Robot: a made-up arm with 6 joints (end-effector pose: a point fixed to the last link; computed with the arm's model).
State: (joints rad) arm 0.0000 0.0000 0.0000 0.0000 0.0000 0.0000
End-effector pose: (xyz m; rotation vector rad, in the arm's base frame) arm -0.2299 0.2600 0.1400 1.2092 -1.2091 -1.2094
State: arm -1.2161 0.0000 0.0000 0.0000 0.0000 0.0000
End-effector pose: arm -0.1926 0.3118 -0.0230 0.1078 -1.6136 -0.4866
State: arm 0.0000 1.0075 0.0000 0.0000 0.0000 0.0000
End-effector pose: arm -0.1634 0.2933 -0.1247 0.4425 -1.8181 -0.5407
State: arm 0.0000 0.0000 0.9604 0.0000 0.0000 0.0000
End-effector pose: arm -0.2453 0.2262 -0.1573 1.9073 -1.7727 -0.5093
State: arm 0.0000 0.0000 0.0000 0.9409 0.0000 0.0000
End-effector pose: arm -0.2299 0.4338 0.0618 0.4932 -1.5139 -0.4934
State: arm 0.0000 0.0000 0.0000 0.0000 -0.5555 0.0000
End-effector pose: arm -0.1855 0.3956 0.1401 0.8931 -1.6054 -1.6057
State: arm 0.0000 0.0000 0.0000 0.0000 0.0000 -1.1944
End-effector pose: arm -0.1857 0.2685 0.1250 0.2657 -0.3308 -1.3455
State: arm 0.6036 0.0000 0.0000 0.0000 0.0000 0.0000
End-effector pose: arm -0.2447 0.1752 0.1698 1.7293 -0.8288 -1.5030
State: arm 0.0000 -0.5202 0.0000 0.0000 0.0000 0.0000
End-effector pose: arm -0.2353 0.1482 0.2345 1.5471 -0.7658 -1.4916
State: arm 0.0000 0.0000 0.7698 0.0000 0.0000 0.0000
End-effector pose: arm -0.2655 0.2330 -0.0994 1.7788 -1.6726 -0.6754
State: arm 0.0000 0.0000 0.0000 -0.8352 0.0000 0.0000
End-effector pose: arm -0.2299 0.1076 0.0635 1.7926 -0.6906 -1.7927
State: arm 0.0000 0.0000 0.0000 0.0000 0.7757 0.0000
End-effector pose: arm -0.1626 0.0751 0.1400 1.4800 -0.6214 -0.6216
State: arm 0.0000 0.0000 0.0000 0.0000 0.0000 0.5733
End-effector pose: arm -0.2501 0.2582 0.1274 1.6581 -1.6181 -0.9976
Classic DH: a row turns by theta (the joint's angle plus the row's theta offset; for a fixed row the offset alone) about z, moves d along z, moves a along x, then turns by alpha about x. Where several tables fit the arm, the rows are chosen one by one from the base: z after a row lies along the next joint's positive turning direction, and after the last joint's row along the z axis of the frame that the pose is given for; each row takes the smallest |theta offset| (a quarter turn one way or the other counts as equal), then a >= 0, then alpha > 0; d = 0 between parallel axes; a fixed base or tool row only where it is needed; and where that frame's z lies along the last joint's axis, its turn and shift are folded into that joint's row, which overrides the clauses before.
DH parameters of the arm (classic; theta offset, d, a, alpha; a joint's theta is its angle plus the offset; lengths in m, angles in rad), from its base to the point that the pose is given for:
base (fixed): 1.4658 0.0646 0.1429 1.3791
joint 1: -1.2879 0.2885 0.0084 2.8535
joint 2: 0.3782 0.2765 0.0445 -1.42
joint 3: -0.2857 -0.2148 0.0431 1.5639
joint 4: 1.4571 0.0198 0.02 -1.5708
joint 5: -1.4155 0.1641 0.2439 -1.6715
joint 6: -1.5551 -0.0528 0.0408 -1.7253
tool (fixed): -1.4689 0.0109 0 0

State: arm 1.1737 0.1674 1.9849 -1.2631 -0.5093 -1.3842
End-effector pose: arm 0.0672 0.3674 -0.1327 2.7213 -0.2773 0.0189
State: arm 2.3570 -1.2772 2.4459 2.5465 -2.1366 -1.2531
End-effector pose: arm 0.2873 0.0306 -0.1545 2.4949 -0.4217 1.5149
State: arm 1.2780 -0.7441 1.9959 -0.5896 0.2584 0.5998
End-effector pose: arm 0.0137 0.4632 0.1125 -0.6718 0.5248 0.0418
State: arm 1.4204 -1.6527 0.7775 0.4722 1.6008 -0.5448
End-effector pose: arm -0.0052 0.0747 -0.1960 -2.6525 0.2983 -0.0284
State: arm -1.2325 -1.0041 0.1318 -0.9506 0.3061 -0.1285
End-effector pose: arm -0.2432 0.0905 0.1110 1.7024 -0.5877 -1.5927
